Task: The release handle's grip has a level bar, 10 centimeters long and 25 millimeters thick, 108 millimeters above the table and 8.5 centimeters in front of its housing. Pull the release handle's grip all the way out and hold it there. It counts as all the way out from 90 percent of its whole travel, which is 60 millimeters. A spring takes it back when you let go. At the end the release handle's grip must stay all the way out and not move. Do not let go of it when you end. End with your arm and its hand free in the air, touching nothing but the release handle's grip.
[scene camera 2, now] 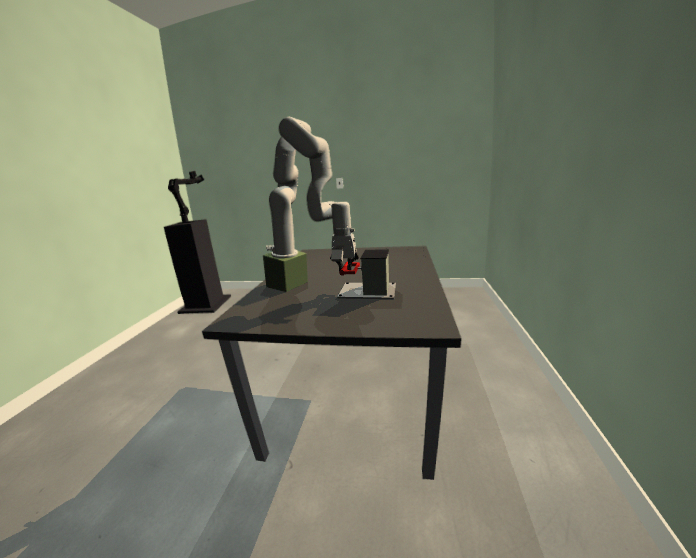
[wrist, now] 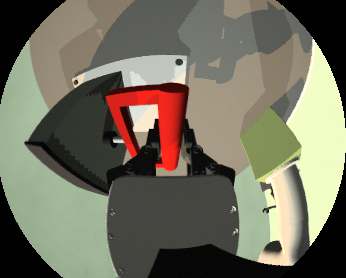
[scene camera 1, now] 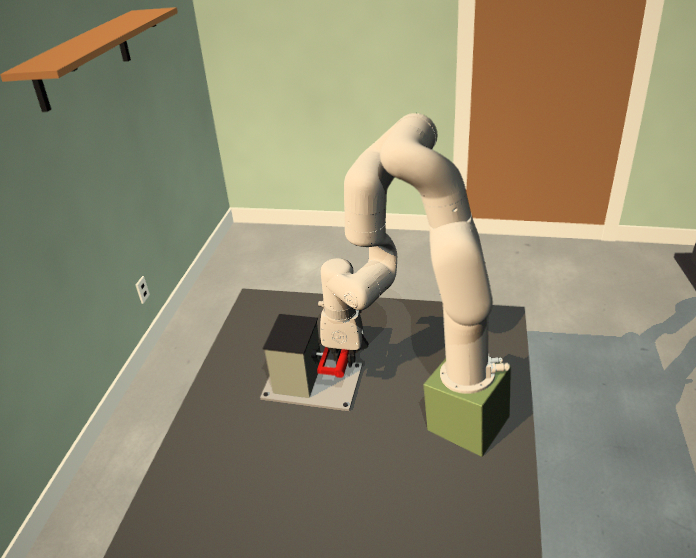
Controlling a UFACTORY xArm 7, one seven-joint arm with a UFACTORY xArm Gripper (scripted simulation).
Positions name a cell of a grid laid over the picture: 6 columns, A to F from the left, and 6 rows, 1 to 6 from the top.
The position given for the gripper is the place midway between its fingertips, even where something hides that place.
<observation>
gripper: scene camera 2 C3; wrist C3; scene camera 1 C4
</observation>
